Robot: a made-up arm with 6 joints.
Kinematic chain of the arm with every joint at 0, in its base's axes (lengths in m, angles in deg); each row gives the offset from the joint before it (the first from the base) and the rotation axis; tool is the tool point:
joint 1: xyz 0 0 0.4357 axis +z
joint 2: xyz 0.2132 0 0 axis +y
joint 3: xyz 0 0 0.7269 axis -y
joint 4: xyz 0 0 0.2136 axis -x
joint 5: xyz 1.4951 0 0 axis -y
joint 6: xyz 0.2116 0 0 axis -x
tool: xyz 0 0 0
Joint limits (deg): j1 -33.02..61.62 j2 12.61..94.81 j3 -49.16..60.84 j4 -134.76..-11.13 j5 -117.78..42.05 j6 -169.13..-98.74
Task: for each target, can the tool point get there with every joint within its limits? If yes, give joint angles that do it. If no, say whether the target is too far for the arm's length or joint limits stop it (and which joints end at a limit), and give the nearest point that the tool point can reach.
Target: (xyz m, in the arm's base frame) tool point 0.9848 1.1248 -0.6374
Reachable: yes | joints 43.42 61.94 -6.32 -43.23 -75.21 -146.28
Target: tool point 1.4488 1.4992 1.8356
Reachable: yes | joints 48.31 28.87 48.86 -100.38 24.03 -109.15
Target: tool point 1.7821 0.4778 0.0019
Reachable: yes | joints 8.64 41.27 -5.50 -75.33 -89.85 -116.81
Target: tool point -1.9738 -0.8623 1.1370
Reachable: no: joint limits stop it (at a limit: joint 2, joint 3, joint 4) | nearest point -0.2773 -0.1211 -0.5379 | short by 2.497 m
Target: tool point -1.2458 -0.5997 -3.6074
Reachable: no: too far | nearest point 0.1925 -0.2232 -1.1999 | short by 2.830 m
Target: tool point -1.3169 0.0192 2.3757
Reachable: no: joint limits stop it (at a limit: joint 1, joint 2, joint 3, joint 4, joint 5) | nearest point 0.3795 0.9822 2.4167 | short by 1.951 m
